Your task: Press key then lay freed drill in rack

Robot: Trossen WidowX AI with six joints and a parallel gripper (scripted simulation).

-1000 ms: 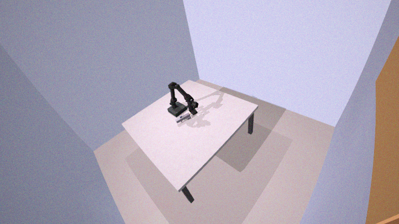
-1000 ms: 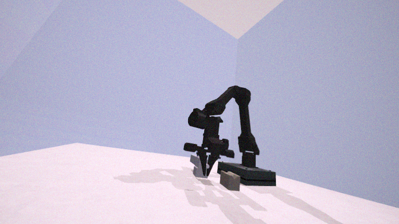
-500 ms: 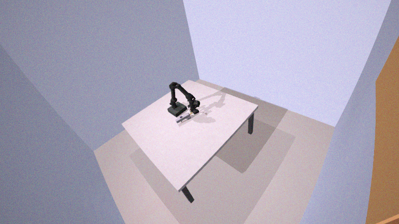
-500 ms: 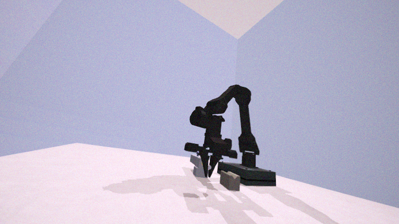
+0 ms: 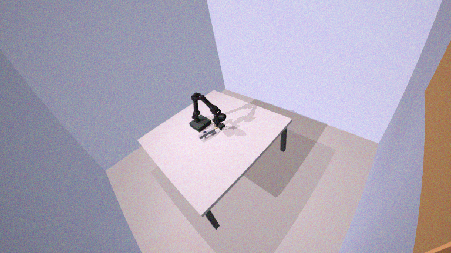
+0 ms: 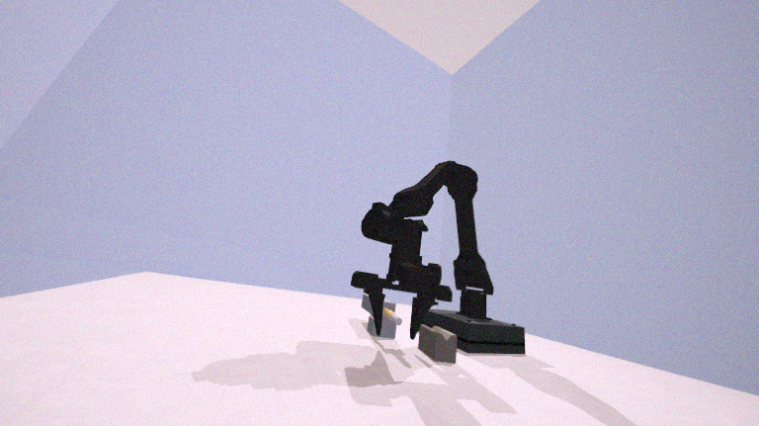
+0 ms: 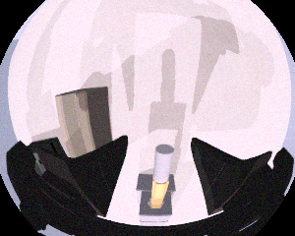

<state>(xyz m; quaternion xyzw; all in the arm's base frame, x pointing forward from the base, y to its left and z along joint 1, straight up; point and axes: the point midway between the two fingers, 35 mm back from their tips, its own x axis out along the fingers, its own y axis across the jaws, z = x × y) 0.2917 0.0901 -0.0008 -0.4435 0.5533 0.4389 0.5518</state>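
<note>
The drill is 1 cm behind my gripper tip, 5 cm to the right of it and 3 cm above it. Also, from my gripper tip: grey-brown notched block (7 cm behind, 3 cm to the left); then pale grey block (3 cm behind, 15 cm to the right, 2 cm above).
</note>
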